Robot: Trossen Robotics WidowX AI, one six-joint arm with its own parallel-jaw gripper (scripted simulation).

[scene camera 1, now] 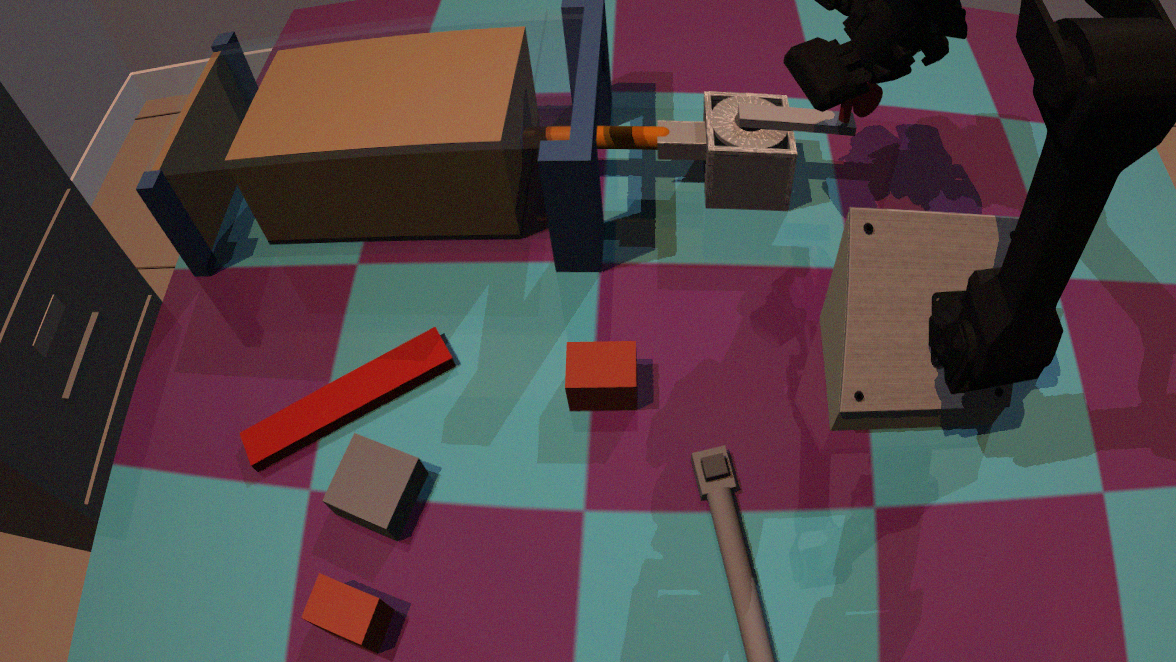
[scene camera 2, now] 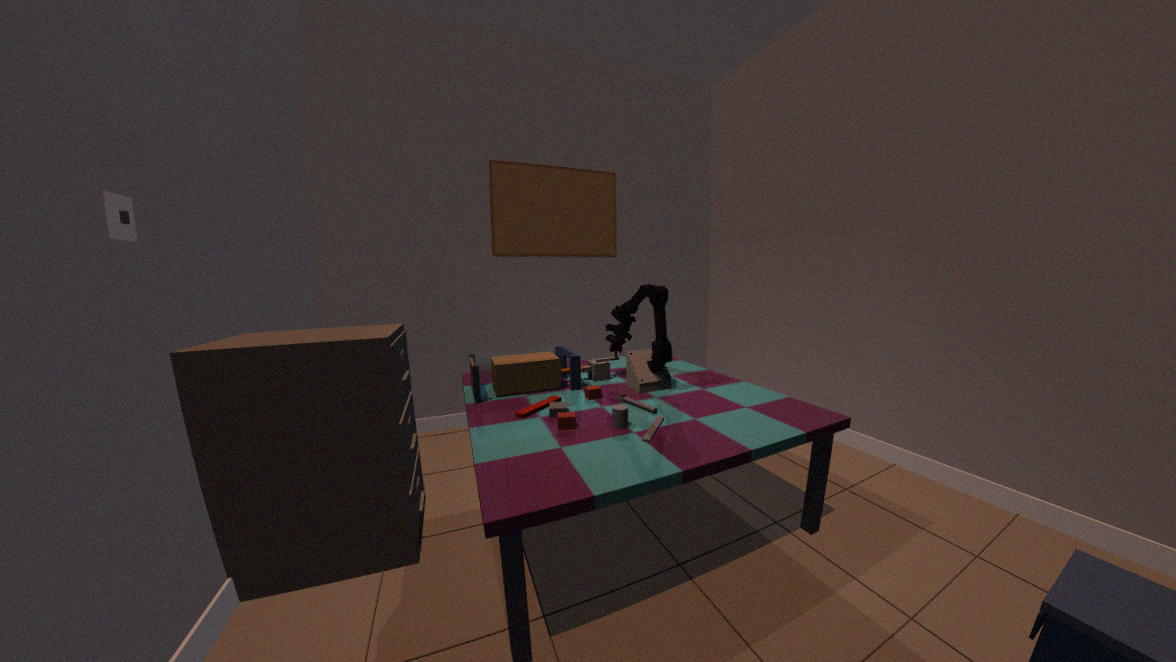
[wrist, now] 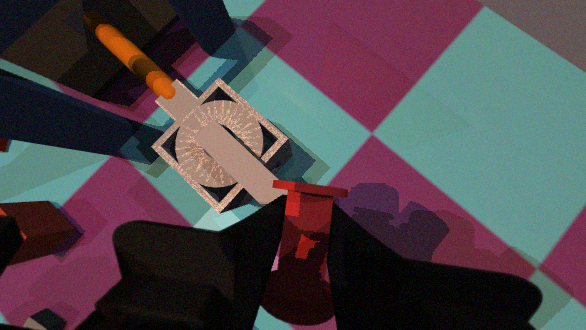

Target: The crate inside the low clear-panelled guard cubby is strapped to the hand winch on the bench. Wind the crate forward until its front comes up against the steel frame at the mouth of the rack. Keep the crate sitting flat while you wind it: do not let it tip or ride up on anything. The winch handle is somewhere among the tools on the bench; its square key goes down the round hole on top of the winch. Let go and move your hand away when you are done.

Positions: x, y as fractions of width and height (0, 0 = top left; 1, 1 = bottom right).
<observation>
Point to a long red bar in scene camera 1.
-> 0.32, 0.58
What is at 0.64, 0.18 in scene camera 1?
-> A grey crank handle.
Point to a grey cube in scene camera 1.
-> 0.32, 0.73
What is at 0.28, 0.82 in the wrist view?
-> My gripper.
</observation>
